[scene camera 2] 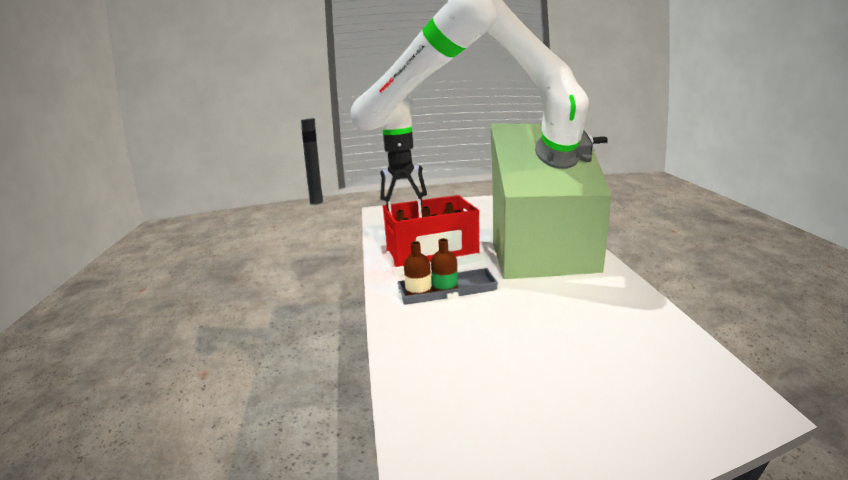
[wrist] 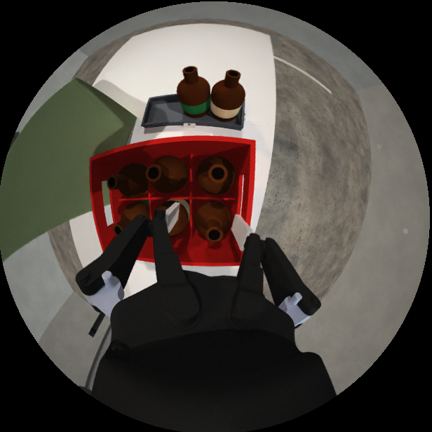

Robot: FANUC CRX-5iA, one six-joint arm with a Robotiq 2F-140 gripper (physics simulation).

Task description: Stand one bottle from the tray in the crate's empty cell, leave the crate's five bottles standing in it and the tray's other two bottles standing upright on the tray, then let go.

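Places are measured from the arm's base along level axes (x up, y right, z ahead), in centimetres.
Pixels of known places: arm's base, link origin: (scene camera 2: 557, 152).
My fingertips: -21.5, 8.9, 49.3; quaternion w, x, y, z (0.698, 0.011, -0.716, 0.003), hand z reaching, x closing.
For each thing: its top centre in the pictures, then the offset to it from my fingertips, as dx, dy, dz. "*": a spot on its surface instead. Level surfaces: height alone.
- red crate, top centre: (scene camera 2: 429, 207) +3.3, -0.6, -7.9
- cream-labelled bottle, top centre: (scene camera 2: 415, 243) +1.8, -26.2, -1.5
- green-labelled bottle, top centre: (scene camera 2: 443, 240) +1.8, -25.7, -9.1
- dark tray, surface spot: (scene camera 2: 478, 278) * -13.7, -20.8, -19.9
- white table, surface height: dx -14.2
The red crate (scene camera 2: 405, 245) (wrist: 172, 146) stands on the table, with a brown bottle in every cell in the wrist view. One bottle (wrist: 212, 220) stands low in the corner cell at the lower right of that view. My gripper (scene camera 2: 405, 208) (wrist: 206, 216) is open, with its pads on either side above this bottle, apart from it. The left finger partly hides the cream-labelled bottle (wrist: 181, 220) in the neighbouring cell. A cream-labelled bottle (scene camera 2: 417, 271) (wrist: 227, 98) and a green-labelled bottle (scene camera 2: 444, 270) (wrist: 194, 95) stand upright on the dark tray (scene camera 2: 478, 278) (wrist: 162, 112).
A large green block (scene camera 2: 550, 234) (wrist: 60, 165) carries the arm's base and stands beside the crate and tray on the white table (scene camera 2: 505, 368) (wrist: 200, 45). The table's edge runs close to the crate's side. A dark upright post (scene camera 2: 311, 166) shows farther left in the scene view.
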